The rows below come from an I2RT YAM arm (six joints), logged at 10 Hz.
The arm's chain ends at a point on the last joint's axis. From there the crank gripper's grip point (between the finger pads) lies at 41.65 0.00 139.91 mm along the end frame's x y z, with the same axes.
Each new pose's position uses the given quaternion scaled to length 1; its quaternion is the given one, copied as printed.
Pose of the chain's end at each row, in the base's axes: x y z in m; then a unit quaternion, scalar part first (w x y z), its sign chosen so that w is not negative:
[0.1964, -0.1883, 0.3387, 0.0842, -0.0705, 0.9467, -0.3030]
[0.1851, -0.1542, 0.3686, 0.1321, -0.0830, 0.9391, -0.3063]
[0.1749, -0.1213, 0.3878, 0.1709, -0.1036, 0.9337, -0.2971]
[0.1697, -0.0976, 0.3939, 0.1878, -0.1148, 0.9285, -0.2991]
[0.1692, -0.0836, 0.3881, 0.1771, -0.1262, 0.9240, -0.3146]
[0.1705, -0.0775, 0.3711, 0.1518, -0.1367, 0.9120, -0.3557]
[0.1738, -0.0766, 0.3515, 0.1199, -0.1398, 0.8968, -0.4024]
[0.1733, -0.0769, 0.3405, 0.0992, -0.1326, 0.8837, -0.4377]
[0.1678, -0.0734, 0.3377, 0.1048, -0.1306, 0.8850, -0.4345]
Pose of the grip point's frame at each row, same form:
[0.1840, -0.2746, 0.2216, 0.0842, -0.0705, 0.9467, -0.3030]
[0.1873, -0.2415, 0.2516, 0.1321, -0.0830, 0.9391, -0.3063]
[0.1898, -0.2063, 0.2700, 0.1709, -0.1036, 0.9337, -0.2971]
[0.1905, -0.1828, 0.2772, 0.1878, -0.1148, 0.9285, -0.2991]
[0.1884, -0.1730, 0.2743, 0.1771, -0.1262, 0.9240, -0.3146]
[0.1847, -0.1773, 0.2656, 0.1518, -0.1367, 0.9120, -0.3557]
[0.1808, -0.1873, 0.2566, 0.1199, -0.1398, 0.8968, -0.4024]
[0.1747, -0.1948, 0.2545, 0.0992, -0.1326, 0.8837, -0.4377]
[0.1703, -0.1906, 0.2507, 0.1048, -0.1306, 0.8850, -0.4345]

